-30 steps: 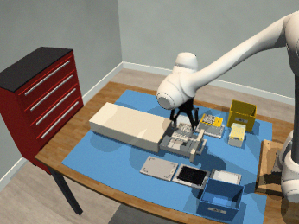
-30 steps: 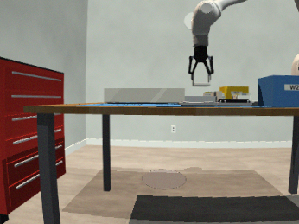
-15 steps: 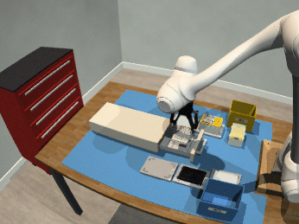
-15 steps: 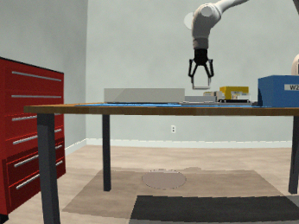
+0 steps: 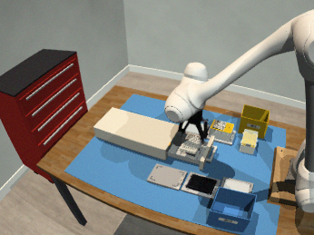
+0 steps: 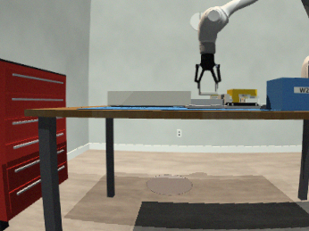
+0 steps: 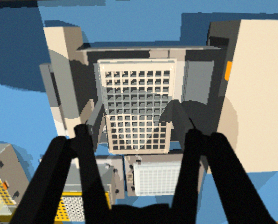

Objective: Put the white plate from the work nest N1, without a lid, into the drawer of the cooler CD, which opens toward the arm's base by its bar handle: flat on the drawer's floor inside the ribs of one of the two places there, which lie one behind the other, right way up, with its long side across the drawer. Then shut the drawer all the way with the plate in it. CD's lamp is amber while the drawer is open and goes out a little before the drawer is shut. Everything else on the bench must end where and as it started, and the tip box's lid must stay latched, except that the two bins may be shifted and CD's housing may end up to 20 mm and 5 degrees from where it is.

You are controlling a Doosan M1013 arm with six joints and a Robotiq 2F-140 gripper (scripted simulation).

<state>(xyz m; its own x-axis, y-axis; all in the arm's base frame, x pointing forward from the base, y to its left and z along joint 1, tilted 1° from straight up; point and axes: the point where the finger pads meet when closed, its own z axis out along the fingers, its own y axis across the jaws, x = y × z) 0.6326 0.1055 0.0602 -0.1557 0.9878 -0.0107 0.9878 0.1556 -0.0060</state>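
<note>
Now: the drawer 40 mm ahead of my hand, 10 mm to the left of it and 70 mm below it. Also, from my hand: clear plate (80 mm ahead, 170 mm to the right, 80 mm below); cooler CD (170 mm ahead, 30 mm to the left, 60 mm below); white plate (20 mm below).
</note>
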